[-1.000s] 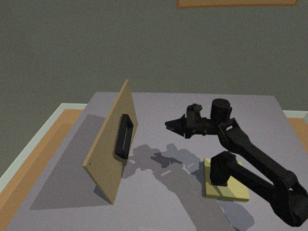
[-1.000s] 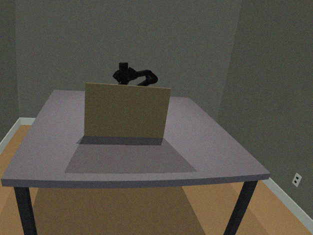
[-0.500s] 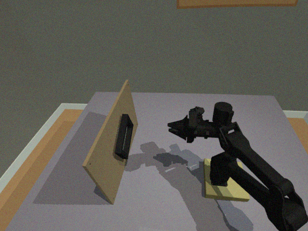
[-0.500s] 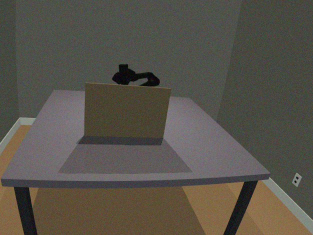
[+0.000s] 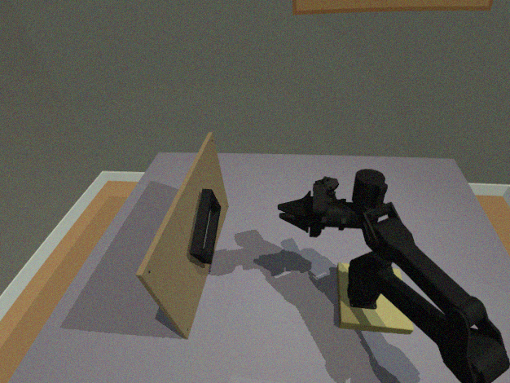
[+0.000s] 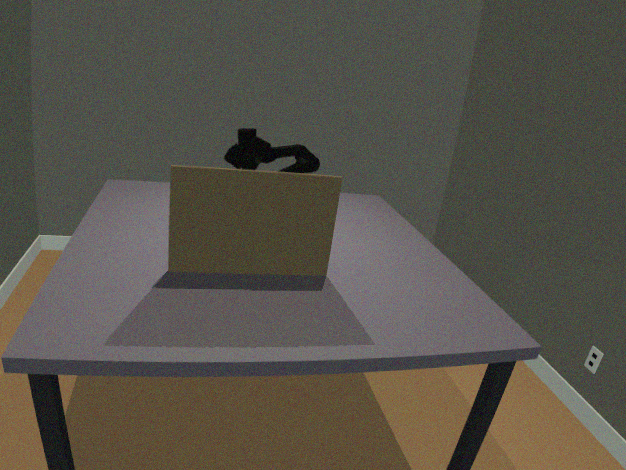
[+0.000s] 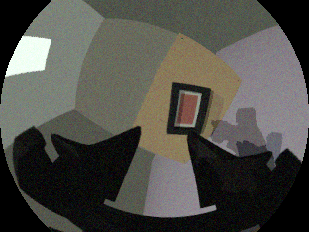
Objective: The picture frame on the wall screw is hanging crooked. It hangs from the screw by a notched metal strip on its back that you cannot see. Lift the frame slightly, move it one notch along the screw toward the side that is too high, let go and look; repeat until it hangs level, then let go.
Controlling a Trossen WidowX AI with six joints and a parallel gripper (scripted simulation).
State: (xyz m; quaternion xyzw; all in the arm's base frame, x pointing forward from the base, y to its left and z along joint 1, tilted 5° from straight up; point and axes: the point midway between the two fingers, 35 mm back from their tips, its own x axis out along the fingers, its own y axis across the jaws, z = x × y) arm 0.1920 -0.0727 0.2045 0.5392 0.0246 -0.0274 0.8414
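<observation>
Now: the black picture frame 200 mm ahead of my gripper tip, 90 mm below it and 10 mm to the right of it. From my gripper tip the other things lie so: tan wall board: 210 mm ahead, 90 mm below, 10 mm to the right.
</observation>
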